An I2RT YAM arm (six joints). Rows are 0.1 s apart.
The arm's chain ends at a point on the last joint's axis. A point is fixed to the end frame.
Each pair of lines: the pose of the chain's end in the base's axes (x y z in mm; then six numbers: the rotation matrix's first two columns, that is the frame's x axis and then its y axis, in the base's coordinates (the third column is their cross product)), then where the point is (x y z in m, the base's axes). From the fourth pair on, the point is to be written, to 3 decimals.
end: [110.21 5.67 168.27 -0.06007 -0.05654 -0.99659 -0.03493 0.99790 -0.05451]
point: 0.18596 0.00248 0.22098
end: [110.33 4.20 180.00 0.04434 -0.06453 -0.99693 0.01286 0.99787 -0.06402]
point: 0.17982 -0.00153 0.24054
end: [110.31 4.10 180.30 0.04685 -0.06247 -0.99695 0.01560 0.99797 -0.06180]
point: 0.17962 -0.00194 0.24101
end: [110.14 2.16 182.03 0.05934 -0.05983 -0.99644 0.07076 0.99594 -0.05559]
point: 0.178 -0.008 0.244
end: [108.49 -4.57 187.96 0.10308 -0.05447 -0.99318 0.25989 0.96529 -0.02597]
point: 0.170 -0.028 0.253
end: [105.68 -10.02 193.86 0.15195 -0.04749 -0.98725 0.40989 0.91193 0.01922]
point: 0.158 -0.045 0.261
